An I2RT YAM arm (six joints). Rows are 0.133 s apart.
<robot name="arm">
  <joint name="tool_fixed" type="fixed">
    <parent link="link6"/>
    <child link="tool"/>
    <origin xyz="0 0 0" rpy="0 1.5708 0"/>
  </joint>
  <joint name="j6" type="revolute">
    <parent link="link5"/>
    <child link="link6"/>
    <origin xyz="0.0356 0 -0.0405" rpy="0 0 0"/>
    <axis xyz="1 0 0"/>
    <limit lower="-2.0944" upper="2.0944"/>
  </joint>
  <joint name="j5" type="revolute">
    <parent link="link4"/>
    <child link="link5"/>
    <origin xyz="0.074 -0.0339 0.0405" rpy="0 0 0"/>
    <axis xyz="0 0 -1"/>
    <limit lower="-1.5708" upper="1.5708"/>
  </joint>
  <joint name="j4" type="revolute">
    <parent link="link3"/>
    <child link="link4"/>
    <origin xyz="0.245 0.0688 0.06" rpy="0 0 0"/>
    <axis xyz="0 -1 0"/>
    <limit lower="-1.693" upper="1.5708"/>
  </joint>
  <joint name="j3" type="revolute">
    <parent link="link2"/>
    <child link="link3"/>
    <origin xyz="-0.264 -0.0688 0" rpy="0 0 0"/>
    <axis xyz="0 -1 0"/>
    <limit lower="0" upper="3.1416"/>
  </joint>
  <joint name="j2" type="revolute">
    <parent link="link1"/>
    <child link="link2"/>
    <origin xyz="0.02 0.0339 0.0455" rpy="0 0 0"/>
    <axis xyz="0 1 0"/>
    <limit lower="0" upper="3.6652"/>
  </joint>
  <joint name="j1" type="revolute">
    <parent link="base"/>
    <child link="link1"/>
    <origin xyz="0 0 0.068" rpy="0 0 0"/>
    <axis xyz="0 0 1"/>
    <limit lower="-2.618" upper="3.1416"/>
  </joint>
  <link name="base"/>
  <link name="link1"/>
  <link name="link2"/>
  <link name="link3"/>
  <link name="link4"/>
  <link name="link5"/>
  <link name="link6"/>
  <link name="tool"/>
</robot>
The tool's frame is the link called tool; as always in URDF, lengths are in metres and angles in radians.
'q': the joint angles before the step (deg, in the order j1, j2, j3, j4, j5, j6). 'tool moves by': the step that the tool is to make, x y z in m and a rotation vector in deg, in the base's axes. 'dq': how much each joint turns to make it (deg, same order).
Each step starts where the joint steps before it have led.
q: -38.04, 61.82, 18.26, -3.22, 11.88, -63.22
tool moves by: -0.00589, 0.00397, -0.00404, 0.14, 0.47, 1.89
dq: -0.44, -1.77, -1.72, -0.14, -1.46, -1.86
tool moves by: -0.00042, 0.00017, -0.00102, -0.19, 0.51, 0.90
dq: -0.11, 0.07, -0.20, 0.18, -0.35, -1.07
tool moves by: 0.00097, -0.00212, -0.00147, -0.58, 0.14, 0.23
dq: -0.33, 1.03, -0.11, 1.53, 0.01, -0.79
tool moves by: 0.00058, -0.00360, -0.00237, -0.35, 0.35, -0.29
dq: -0.74, 1.57, 0.00, 1.64, 0.05, -0.68
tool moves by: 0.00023, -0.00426, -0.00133, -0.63, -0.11, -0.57
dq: -0.94, 1.31, 0.00, 1.90, 0.04, -0.56
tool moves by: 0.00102, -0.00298, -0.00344, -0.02, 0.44, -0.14
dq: -0.48, 1.88, 0.00, 1.64, -0.02, -0.46
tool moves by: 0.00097, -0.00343, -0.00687, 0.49, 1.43, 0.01
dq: -0.57, 3.04, 0.00, 1.79, 0.03, -0.83
